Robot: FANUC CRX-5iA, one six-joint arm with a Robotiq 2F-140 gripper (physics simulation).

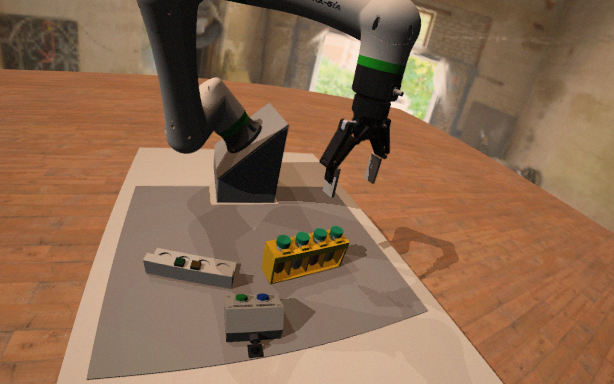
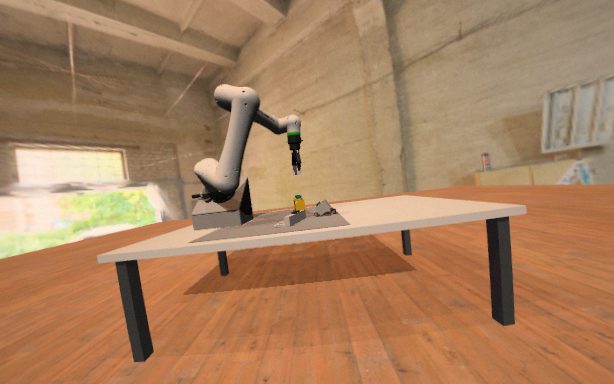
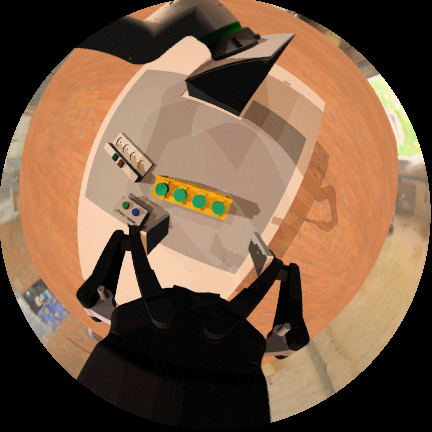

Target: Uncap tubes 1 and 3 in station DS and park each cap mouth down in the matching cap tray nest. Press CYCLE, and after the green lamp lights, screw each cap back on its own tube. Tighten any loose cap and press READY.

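Where they show: gripper, fingertip midpoint: [image 1: 350,186] [image 2: 297,174] [image 3: 209,232]; arm's base at its link origin: [image 1: 245,138] [image 2: 223,194] [image 3: 234,49].
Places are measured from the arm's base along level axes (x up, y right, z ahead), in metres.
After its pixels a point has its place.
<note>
The yellow rack [image 1: 268,265] {z 0.479, x -0.145, y 0.006 m} [image 2: 299,204] {z 0.470, x -0.122, y 0.008 m} [image 3: 191,190] {z 0.442, x -0.095, y -0.099 m} holds several upright tubes in a row, each with a green cap on top; the end caps [image 1: 283,242] [image 3: 218,208] are both seated. Whether any cap is loose cannot be told. The pale cap tray [image 1: 190,277] {z 0.474, x -0.174, y 0.197 m} [image 2: 295,218] {z 0.459, x -0.167, y 0.244 m} [image 3: 111,149] {z 0.435, x -0.146, y 0.256 m} has empty round nests. On it, a green square [image 1: 179,261] {z 0.455, x -0.137, y 0.221 m} and a brown square [image 1: 196,264] {z 0.467, x -0.137, y 0.181 m} look dark. The button box [image 1: 254,320] {z 0.638, x -0.130, y 0.079 m} [image 2: 324,208] {z 0.613, x -0.149, y 0.132 m} has a green button [image 1: 241,297] {z 0.586, x -0.119, y 0.095 m} [image 3: 125,205] {z 0.582, x -0.120, y 0.089 m} and a blue button [image 1: 262,297] {z 0.593, x -0.118, y 0.052 m} [image 3: 135,212] {z 0.587, x -0.120, y 0.044 m}. My gripper [image 1: 352,181] {z 0.466, x 0.074, y -0.160 m} [image 2: 297,172] {z 0.466, x 0.074, y -0.160 m} is open and empty, high above the rack.
The robot's wedge base [image 1: 255,172] {z 0.130, x -0.071, y -0.024 m} [image 2: 220,219] {z 0.008, x -0.146, y 0.098 m} [image 3: 225,85] {z 0.130, x -0.056, y -0.039 m} stands at the back of the white table [image 2: 425,212] {z 1.032, x -0.193, y 0.346 m}. A grey mat [image 1: 150,325] {z 0.588, x -0.191, y 0.289 m} lies under the rack, tray and button box. A small black fitting [image 1: 255,348] {z 0.677, x -0.174, y 0.082 m} sits at the front of the button box.
</note>
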